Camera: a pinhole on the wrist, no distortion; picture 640 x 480 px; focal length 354.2 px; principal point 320.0 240.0 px. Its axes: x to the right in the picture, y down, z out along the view. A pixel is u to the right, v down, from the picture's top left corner.
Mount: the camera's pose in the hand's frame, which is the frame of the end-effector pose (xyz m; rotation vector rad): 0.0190 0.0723 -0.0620 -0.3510 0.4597 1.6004
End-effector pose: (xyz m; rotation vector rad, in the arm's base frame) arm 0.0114 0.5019 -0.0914 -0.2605 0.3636 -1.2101
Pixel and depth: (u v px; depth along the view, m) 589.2 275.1 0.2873
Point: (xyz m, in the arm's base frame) 0.3873 0.6492 -0.1680
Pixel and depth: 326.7 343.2 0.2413
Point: 0.2257 0.6038 -0.0216
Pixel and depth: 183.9 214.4 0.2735
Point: 0.2219 0.4843 0.0614
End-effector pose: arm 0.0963 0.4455 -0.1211 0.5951 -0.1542 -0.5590
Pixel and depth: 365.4 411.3 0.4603
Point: -0.0020 0.6179 0.3452
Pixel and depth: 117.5 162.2 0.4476
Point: 0.1340 0.1938 0.2828
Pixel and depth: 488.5 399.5 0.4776
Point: 0.0836 0.7602 0.3782
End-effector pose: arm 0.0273 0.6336 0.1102 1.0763 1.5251 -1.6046
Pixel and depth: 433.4 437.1 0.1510
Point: 0.2125 0.5593 0.0822
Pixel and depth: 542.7 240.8 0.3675
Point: 0.4075 0.4476 -0.1093
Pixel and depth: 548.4 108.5 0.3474
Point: 0.3453 0.4824 -0.2198
